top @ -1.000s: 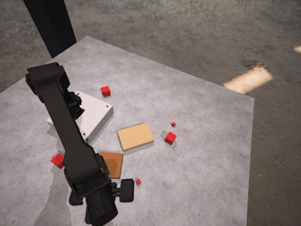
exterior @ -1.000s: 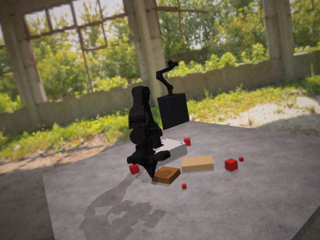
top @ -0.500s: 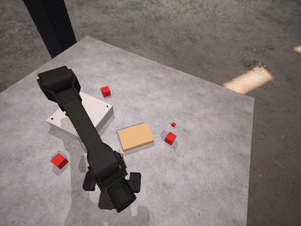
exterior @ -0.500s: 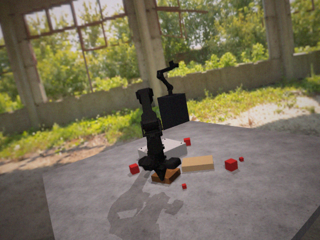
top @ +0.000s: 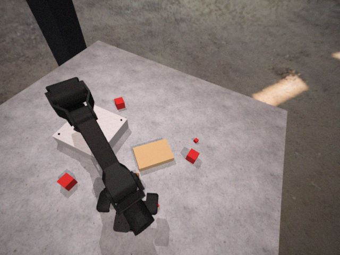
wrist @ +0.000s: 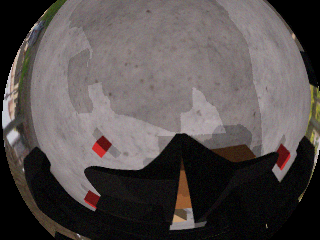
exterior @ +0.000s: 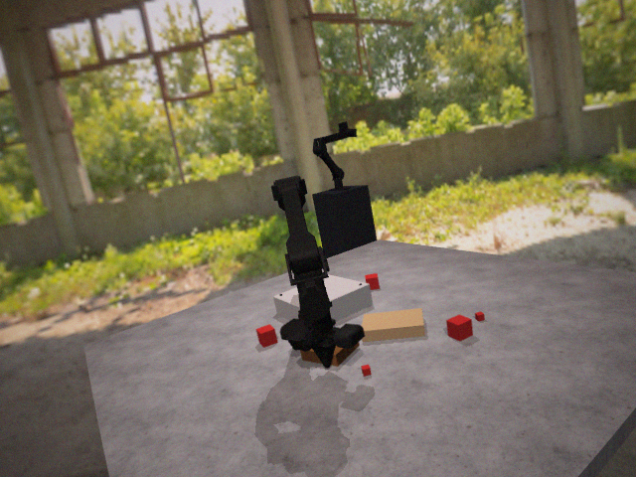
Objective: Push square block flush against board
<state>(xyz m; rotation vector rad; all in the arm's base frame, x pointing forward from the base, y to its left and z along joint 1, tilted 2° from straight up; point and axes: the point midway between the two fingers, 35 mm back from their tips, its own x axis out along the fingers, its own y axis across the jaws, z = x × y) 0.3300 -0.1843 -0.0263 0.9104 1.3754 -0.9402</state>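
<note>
The tan board is 20 mm behind my gripper tip, 220 mm to the left of it and 10 mm above it. The rest, counted from my gripper tip: orange-brown square block: 60 mm behind, 50 mm to the left, 10 mm above.
</note>
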